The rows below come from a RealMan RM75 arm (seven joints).
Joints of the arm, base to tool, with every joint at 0 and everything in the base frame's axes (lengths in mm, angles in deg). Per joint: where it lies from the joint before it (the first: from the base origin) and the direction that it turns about. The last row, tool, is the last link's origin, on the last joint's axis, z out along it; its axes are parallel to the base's.
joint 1: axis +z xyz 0 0 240.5
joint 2: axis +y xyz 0 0 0
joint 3: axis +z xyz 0 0 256
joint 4: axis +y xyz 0 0 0
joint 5: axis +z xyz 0 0 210
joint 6: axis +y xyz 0 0 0
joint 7: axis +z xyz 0 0 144
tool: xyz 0 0 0
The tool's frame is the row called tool.
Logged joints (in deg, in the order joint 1, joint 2, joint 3, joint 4, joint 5, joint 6, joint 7), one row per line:
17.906 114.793 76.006 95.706 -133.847 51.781 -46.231
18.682 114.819 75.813 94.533 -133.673 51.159 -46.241
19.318 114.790 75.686 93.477 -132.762 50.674 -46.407
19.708 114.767 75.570 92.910 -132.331 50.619 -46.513
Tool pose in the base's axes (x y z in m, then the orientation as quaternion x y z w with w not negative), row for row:
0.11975 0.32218 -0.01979 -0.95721 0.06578 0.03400 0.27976
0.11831 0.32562 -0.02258 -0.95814 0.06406 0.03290 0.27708
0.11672 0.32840 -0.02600 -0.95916 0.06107 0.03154 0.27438
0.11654 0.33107 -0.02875 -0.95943 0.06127 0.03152 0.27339
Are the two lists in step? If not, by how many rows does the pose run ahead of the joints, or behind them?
The pose runs 2 rows behind the joints: the pose in row i belongs to the joints in row i - 2.
